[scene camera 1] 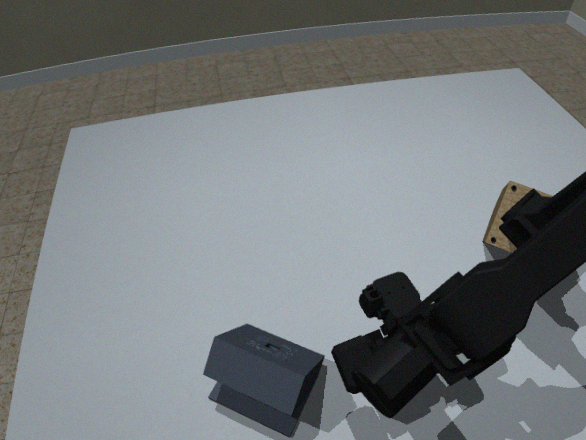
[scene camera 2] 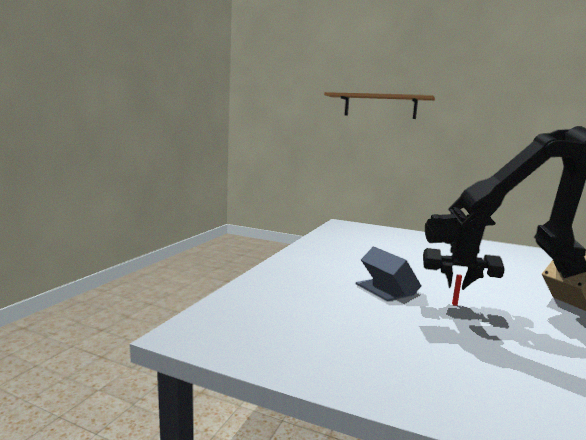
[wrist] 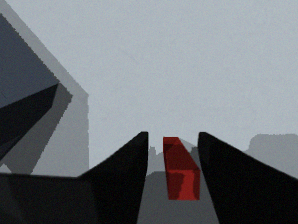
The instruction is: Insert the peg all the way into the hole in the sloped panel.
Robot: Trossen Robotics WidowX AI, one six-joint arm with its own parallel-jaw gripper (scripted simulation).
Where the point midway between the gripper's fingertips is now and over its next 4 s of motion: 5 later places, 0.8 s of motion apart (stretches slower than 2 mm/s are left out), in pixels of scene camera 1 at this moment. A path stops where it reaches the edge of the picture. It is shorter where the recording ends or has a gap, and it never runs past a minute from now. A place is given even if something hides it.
The gripper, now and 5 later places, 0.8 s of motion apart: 386, 350; 395, 318; 356, 297; 319, 263; 314, 255; 321, 263
